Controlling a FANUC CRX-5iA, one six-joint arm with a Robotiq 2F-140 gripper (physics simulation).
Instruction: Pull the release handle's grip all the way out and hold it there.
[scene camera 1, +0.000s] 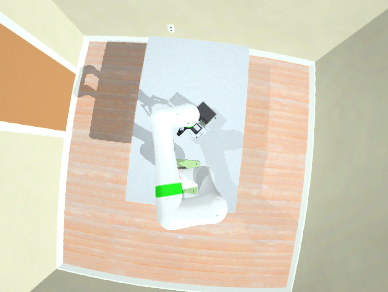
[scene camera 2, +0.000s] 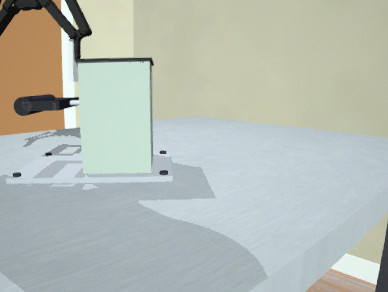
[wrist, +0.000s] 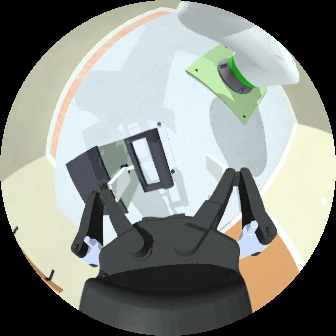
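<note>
The release handle's black grip is a rectangular frame with a thick outer bar. It stands out on a pale rod from the side of a pale green box with a dark top. My gripper is wide open and empty. In the wrist view its left fingertip overlaps the box's edge beside the frame, and its right fingertip is well beyond the outer bar. In scene camera 2 a fingertip shows above the grip's height, partly hidden by the box. The arm hides much of the gripper in scene camera 1.
The box stands on a pale base plate with dark bolts, on the light grey table. The white arm reaches over the table from its green mounting plate. An orange panel shows at the left wall.
</note>
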